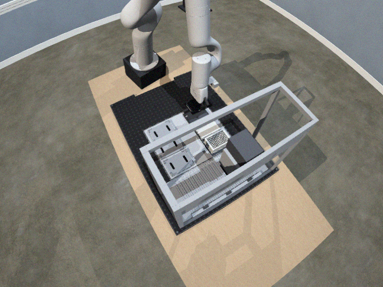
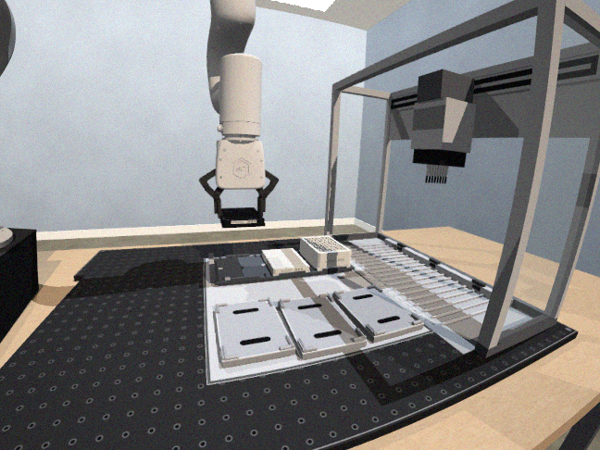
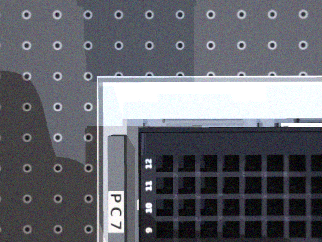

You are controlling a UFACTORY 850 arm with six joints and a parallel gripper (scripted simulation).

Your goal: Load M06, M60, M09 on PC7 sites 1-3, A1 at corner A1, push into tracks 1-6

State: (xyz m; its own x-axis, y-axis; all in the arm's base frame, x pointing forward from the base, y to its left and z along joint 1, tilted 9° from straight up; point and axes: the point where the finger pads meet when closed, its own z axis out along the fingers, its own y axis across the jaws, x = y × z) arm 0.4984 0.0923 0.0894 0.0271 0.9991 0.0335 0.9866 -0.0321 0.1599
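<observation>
My hand is 12 cm above the dark carrier PC7 and 10 cm short of it. Also, from my hand: black 96-well plate M06: 1 cm below; then nest S1: 23 cm to the right, 13 cm below, 2 cm behind; then white 96-well plate: 21 cm ahead, 11 cm below, 1 cm to the right.
</observation>
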